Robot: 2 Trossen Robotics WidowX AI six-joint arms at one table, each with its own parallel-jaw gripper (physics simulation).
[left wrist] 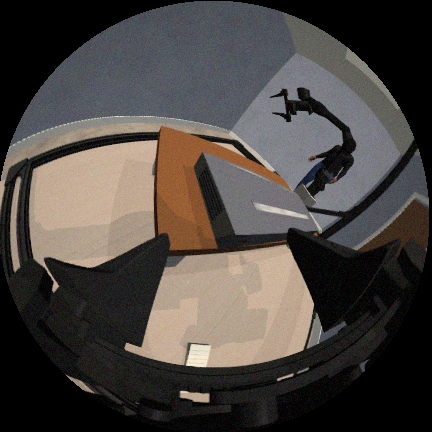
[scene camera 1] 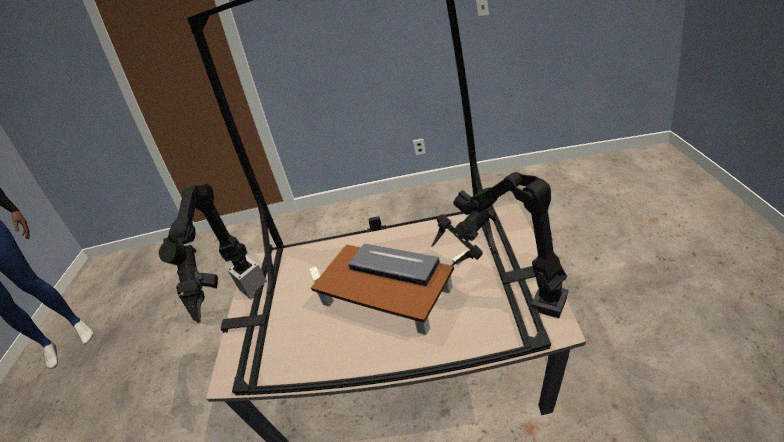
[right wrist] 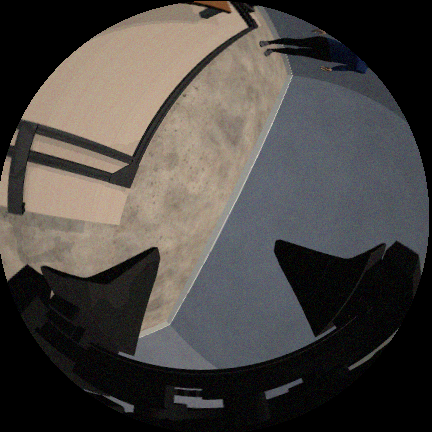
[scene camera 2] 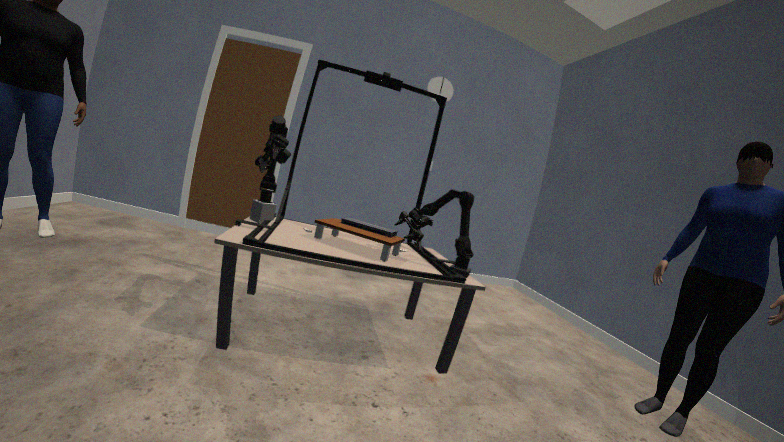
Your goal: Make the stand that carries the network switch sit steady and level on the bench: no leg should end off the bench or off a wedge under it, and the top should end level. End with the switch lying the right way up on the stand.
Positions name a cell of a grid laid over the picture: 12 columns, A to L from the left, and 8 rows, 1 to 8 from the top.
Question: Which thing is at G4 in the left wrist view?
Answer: A network switch.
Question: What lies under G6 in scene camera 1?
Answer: A stand.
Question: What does the network switch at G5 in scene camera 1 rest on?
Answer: A stand.
